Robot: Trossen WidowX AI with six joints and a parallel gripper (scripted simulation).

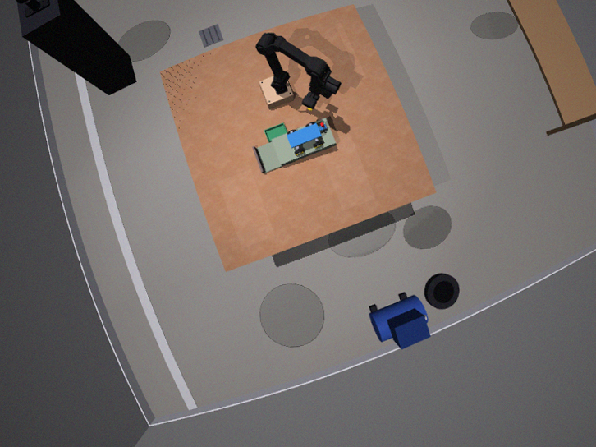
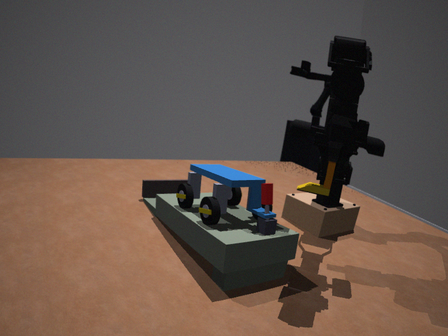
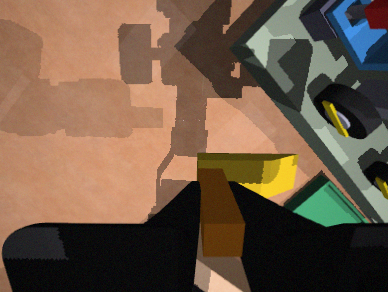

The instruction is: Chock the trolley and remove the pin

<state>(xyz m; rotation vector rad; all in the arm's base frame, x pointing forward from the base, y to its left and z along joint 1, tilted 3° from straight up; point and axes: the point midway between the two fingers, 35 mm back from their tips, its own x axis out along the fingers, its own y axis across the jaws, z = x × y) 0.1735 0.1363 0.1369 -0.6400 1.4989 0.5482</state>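
My gripper tip is now 1 cm short of the yellow chock, 2 cm to the left of it and 1 cm above it. Round my gripper tip: blue trolley 16 cm ahead, 11 cm to the right, 6 cm below; grey-green ramp 16 cm ahead, 12 cm to the right, 13 cm below; red-headed stop pin 14 cm ahead, 4 cm below.
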